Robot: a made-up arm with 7 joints. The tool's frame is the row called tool.
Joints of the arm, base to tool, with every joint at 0 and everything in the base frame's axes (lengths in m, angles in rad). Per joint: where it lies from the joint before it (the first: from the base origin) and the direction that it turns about. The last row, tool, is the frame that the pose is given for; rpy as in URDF.
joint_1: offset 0.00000 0.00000 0.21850 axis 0 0 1
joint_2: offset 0.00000 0.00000 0.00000 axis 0 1 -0.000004
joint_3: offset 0.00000 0.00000 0.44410 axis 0 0 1
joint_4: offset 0.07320 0.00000 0.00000 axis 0 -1 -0.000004
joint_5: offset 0.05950 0.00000 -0.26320 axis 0 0.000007 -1
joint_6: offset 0.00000 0.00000 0.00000 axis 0 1 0.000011
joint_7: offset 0.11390 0.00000 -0.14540 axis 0 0.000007 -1
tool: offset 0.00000 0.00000 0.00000 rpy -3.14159 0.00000 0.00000
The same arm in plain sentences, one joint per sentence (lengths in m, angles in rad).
The arm has seven revolute joints in a row. What follows holds with every joint at zero, and every direction is one of the base frame's.
The first joint is mounted 0.2185 m along +z from the base frame's origin and rotates about +z.
The second joint is mounted at the same point as the first joint and rotates about +y.
The third joint is mounted 0.4441 m along +z from the second joint and rotates about +z.
The fourth joint is mounted 0.0732 m along +x from the third joint and rotates about -y.
The fifth joint is mounted 0.0595 m along +x and 0.2632 m along -z from the fourth joint and rotates about -z.
The sixth joint is mounted at the same point as the fifth joint and rotates about +y.
The seventh joint is mounted 0.1139 m along +x and 0.1454 m along -z from the sixth joint and rotates about -z.
The tool frame, which is the frame that the pose is given for, is mounted at the same point as the seventh joint; its axes are the base frame's turned by roll -3.1416, pitch 0.0000 and yaw 0.0000 rad (as in URDF: about the fixed x, then y, then z).

